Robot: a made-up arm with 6 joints. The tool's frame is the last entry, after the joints.
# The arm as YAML. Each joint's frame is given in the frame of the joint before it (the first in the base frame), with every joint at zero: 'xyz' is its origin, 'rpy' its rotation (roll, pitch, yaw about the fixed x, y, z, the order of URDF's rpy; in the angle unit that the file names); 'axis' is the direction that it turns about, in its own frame. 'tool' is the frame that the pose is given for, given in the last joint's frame.
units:
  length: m
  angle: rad
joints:
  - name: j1
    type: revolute
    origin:
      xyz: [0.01, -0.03, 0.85]
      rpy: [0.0, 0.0, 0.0]
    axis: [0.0, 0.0, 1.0]
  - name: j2
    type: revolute
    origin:
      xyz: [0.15, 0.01, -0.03]
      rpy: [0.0, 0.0, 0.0]
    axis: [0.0, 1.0, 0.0]
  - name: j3
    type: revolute
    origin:
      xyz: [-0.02, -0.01, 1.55]
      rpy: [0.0, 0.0, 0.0]
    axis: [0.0, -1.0, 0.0]
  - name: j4
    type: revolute
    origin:
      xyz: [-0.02, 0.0, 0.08]
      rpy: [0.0, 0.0, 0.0]
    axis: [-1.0, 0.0, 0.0]
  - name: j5
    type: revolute
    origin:
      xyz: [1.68, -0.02, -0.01]
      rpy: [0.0, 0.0, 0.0]
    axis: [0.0, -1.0, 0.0]
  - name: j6
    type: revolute
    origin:
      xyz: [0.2, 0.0, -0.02]
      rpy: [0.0, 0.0, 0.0]
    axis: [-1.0, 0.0, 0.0]
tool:
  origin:
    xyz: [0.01, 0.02, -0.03]
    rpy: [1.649, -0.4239, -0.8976]
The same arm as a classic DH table. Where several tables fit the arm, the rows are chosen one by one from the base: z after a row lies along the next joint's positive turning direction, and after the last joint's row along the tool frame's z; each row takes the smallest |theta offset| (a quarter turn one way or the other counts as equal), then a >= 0, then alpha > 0; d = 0 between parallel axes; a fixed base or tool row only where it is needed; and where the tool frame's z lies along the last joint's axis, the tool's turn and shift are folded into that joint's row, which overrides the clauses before.
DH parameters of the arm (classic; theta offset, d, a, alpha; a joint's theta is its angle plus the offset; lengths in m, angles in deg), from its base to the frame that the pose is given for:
base (fixed): -71.57 0.0000 0.0316 0.00
j1: 71.57 0.8200 0.1500 -90.00
j2: 89.26 0.0000 -1.5501 180.00
j3: -0.74 0.0000 -0.0800 90.00
j4: 0.00 -1.6600 0.0100 -90.00
j5: 0.00 0.0200 0.0200 90.00
j6: -6.28 -0.1906 0.0320 -40.59
tool (fixed): 119.13 -0.0255 0.0000 0.00

